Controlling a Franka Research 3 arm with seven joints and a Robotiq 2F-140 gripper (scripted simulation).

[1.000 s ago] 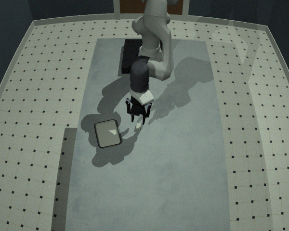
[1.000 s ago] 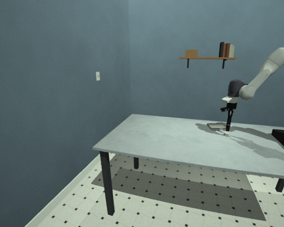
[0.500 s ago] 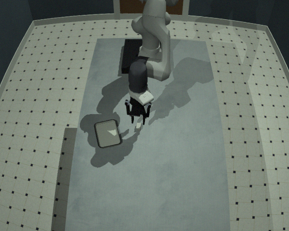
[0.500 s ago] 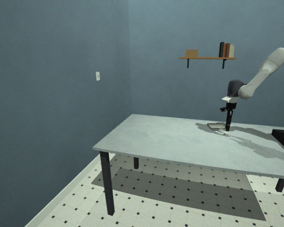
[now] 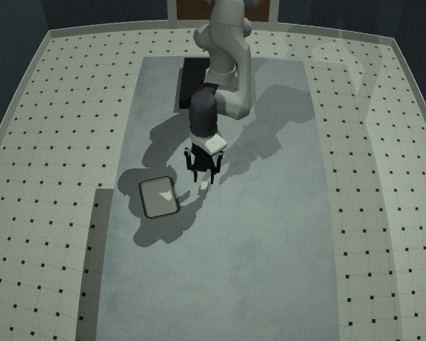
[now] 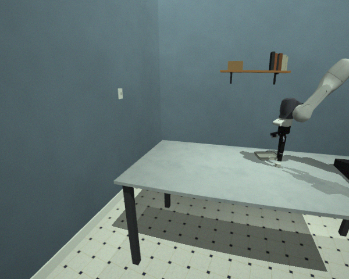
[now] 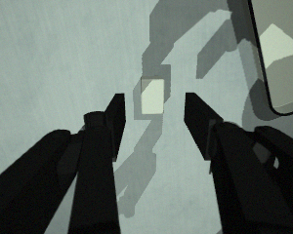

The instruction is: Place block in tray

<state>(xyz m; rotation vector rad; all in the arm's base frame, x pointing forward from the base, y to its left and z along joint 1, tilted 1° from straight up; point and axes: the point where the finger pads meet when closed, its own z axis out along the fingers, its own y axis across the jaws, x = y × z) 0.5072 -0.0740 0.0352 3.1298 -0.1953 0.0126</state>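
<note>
Now: hand 70 mm above the block. From my hand the other things lie so: white tray (50 mm ahead, 170 mm to the right, 70 mm below).
</note>
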